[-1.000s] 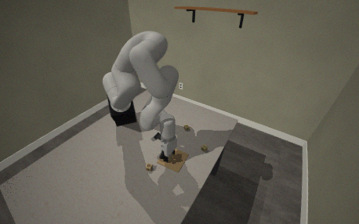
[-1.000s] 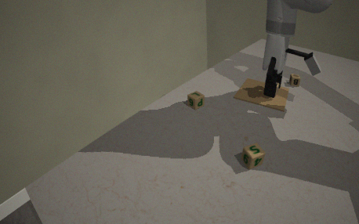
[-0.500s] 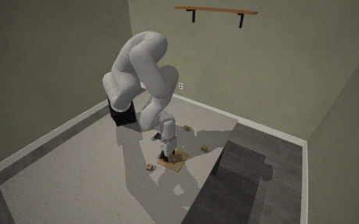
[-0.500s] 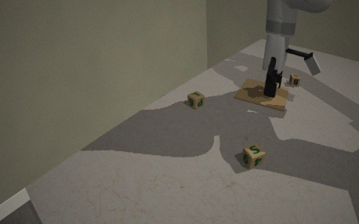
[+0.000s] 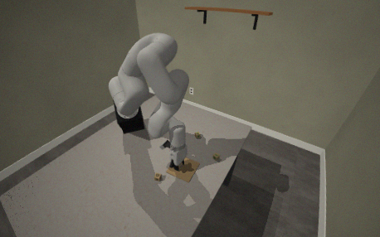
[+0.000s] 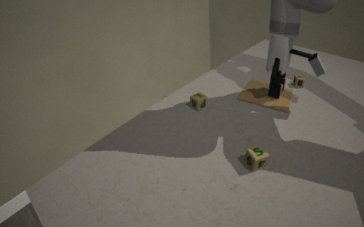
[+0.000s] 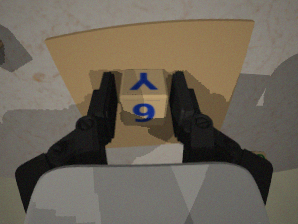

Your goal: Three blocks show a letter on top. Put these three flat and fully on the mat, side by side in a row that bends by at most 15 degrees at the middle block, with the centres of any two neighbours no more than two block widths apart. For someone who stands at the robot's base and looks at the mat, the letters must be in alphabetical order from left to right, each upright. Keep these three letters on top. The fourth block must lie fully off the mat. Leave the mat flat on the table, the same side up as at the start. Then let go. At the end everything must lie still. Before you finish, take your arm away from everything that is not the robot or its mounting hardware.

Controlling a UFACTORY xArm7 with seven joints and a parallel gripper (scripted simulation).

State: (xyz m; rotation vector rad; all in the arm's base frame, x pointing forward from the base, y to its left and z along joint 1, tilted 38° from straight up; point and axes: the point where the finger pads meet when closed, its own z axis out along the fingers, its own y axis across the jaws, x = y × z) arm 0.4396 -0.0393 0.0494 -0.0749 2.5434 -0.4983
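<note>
The tan mat lies 2 cm ahead of my hand, 1 cm to the left of it and 2 cm below it. The rest, counted from my hand: wooden block (3 cm behind, 27 cm to the left, 1 cm below).
</note>
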